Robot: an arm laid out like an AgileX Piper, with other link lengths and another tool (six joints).
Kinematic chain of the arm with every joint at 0, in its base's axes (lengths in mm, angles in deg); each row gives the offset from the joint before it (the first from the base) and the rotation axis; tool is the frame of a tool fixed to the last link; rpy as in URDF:
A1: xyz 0 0 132.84 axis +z
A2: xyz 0 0 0 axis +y
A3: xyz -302.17 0 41.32 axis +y
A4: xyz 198.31 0 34.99 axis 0.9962 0 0.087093
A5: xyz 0 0 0 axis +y
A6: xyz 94.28 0 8.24 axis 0.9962 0 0.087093
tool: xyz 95.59 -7 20.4 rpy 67.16 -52.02 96.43
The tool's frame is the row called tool.
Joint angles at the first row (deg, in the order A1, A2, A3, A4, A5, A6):
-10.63 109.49 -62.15 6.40 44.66 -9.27
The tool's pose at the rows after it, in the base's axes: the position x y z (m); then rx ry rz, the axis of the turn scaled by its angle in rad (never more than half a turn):
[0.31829 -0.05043 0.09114 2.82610 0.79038 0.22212]
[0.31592 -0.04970 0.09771 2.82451 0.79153 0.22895]
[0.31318 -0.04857 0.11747 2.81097 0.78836 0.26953]
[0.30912 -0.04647 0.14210 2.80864 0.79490 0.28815]
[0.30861 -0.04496 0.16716 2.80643 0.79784 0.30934]
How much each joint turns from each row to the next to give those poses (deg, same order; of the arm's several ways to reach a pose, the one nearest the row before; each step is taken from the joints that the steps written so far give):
0.00 0.00 0.00 0.00 0.27 0.00
0.00 -1.24 0.00 0.00 0.99 0.00
0.00 -3.37 -0.60 0.00 2.27 0.06
0.00 -3.29 -2.57 0.00 5.28 0.14
0.01 -2.35 -4.05 0.06 5.70 0.31

